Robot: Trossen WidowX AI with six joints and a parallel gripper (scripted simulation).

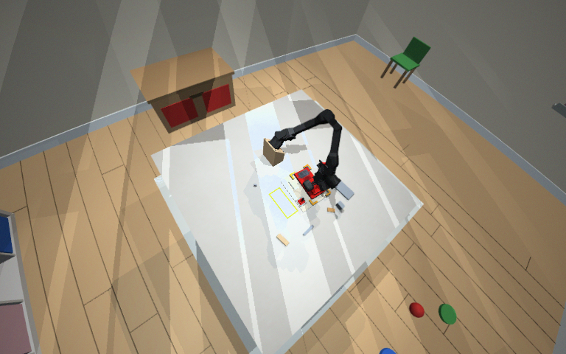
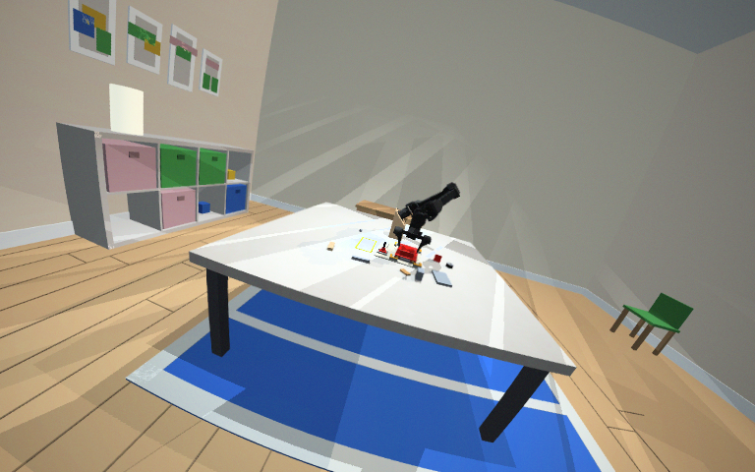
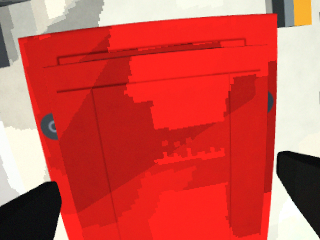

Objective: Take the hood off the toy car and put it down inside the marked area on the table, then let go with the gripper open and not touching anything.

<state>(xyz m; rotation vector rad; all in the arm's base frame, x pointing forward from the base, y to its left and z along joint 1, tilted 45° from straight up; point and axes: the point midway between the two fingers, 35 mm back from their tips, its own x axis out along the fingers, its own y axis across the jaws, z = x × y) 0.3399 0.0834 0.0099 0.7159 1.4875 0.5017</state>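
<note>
My gripper tip is right at the red hood.
</note>
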